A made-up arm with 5 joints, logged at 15 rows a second.
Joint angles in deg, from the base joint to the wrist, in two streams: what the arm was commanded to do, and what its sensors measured. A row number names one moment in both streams.
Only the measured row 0 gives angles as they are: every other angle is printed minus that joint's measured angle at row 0.
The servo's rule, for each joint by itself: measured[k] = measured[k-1] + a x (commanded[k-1-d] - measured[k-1]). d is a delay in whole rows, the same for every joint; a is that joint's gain. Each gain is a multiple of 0.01, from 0.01 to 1. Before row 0 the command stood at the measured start. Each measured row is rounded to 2 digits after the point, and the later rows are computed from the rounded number. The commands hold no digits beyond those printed.
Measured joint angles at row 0:
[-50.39, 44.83, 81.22, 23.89, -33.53]
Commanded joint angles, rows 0 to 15:
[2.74, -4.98, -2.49, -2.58, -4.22]
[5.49, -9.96, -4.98, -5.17, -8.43]
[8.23, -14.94, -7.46, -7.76, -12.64]
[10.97, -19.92, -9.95, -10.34, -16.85]
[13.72, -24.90, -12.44, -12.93, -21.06]
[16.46, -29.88, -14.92, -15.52, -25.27]
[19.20, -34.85, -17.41, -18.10, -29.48]
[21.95, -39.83, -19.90, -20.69, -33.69]
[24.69, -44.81, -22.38, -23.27, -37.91]
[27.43, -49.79, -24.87, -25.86, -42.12]
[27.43, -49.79, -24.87, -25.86, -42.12]
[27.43, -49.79, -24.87, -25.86, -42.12]
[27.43, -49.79, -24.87, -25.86, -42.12]
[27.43, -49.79, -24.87, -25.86, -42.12]
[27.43, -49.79, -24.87, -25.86, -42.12]
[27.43, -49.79, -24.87, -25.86, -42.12]
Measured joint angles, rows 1 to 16:
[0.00, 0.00, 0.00, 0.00, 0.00]
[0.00, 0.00, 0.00, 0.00, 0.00]
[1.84, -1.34, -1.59, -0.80, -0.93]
[4.29, -3.67, -3.76, -2.15, -2.58]
[6.93, -6.71, -6.13, -3.89, -4.79]
[9.64, -10.28, -8.57, -5.89, -7.44]
[12.37, -14.23, -11.05, -8.07, -10.44]
[15.11, -18.46, -13.53, -10.38, -13.70]
[17.85, -22.89, -16.01, -12.77, -17.17]
[20.60, -27.46, -18.50, -15.23, -20.80]
[23.34, -32.14, -20.98, -17.72, -24.56]
[26.08, -36.91, -23.47, -20.24, -28.42]
[26.98, -40.39, -24.37, -21.98, -31.43]
[27.28, -42.93, -24.69, -23.18, -33.78]
[27.38, -44.78, -24.81, -24.01, -35.61]
[27.41, -46.13, -24.85, -24.58, -37.04]
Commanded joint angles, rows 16 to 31:
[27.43, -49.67, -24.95, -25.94, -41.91]
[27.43, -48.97, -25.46, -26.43, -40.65]
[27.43, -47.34, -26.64, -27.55, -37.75]
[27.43, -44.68, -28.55, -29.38, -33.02]
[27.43, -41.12, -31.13, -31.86, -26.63]
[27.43, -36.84, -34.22, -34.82, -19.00]
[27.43, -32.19, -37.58, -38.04, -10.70]
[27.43, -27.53, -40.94, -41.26, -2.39]
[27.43, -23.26, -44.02, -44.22, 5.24]
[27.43, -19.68, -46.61, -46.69, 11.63]
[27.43, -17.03, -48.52, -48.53, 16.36]
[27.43, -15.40, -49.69, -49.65, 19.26]
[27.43, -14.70, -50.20, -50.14, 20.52]
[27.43, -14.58, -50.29, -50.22, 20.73]
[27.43, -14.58, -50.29, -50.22, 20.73]
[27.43, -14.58, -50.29, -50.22, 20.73]
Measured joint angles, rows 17 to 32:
[27.42, -47.12, -24.86, -24.98, -38.16]
[27.43, -47.84, -24.87, -25.25, -39.03]
[27.43, -48.33, -24.92, -25.46, -39.66]
[27.43, -48.50, -25.27, -25.76, -39.88]
[27.43, -48.19, -26.15, -26.31, -39.41]
[27.43, -47.24, -27.69, -27.26, -38.00]
[27.43, -45.59, -29.89, -28.69, -35.50]
[27.43, -43.23, -32.66, -30.59, -31.87]
[27.43, -40.25, -35.81, -32.90, -27.21]
[27.43, -36.82, -39.09, -35.49, -21.75]
[27.43, -33.16, -42.25, -38.20, -15.81]
[27.43, -29.52, -45.04, -40.83, -9.77]
[27.43, -26.15, -47.27, -43.22, -4.02]
[27.43, -23.25, -48.82, -45.21, 1.10]
[27.43, -20.94, -49.70, -46.74, 5.37]
[27.43, -19.22, -50.08, -47.82, 8.75]

